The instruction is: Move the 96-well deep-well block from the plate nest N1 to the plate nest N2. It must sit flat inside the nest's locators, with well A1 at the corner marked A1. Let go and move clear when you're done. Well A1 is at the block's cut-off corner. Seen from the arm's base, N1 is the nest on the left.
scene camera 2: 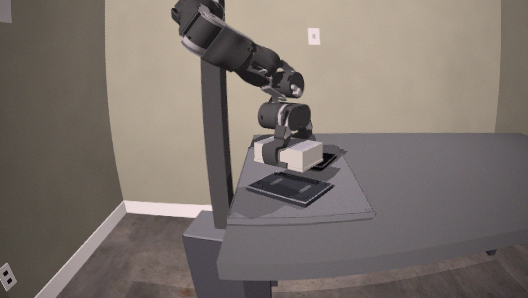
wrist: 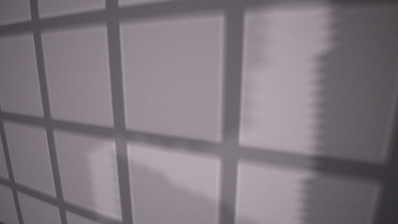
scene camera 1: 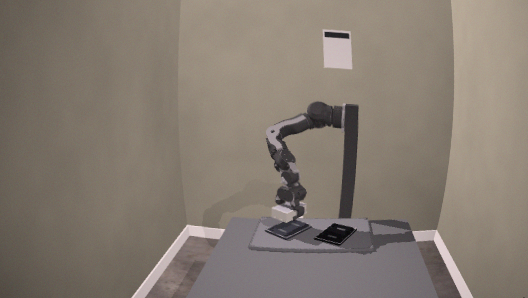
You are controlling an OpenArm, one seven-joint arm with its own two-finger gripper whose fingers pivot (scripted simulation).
Path:
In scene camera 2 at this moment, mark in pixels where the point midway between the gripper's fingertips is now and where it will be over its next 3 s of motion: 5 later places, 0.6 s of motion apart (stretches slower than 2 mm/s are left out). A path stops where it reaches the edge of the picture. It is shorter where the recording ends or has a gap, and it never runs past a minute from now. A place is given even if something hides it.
My gripper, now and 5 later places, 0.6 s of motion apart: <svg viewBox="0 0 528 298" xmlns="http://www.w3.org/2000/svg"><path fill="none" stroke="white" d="M289 160L289 175L290 180L291 178L291 178L291 178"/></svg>

